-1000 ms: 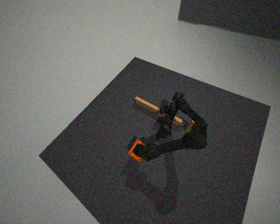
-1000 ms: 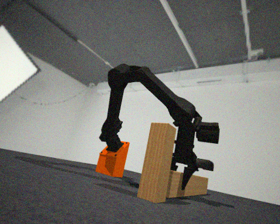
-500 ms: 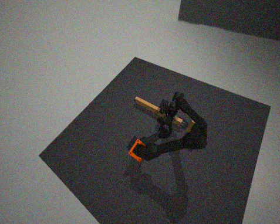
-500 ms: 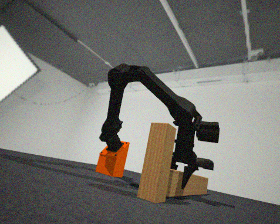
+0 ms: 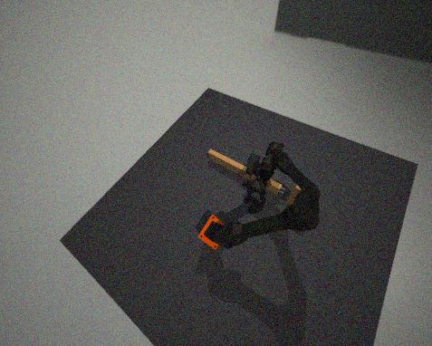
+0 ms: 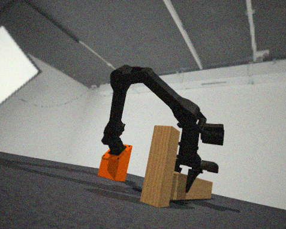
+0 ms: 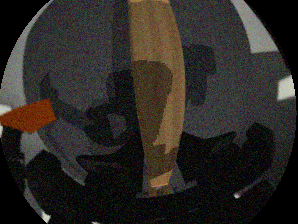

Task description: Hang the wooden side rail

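My gripper tip is 160 mm to the left of the headboard post and 60 mm below it.
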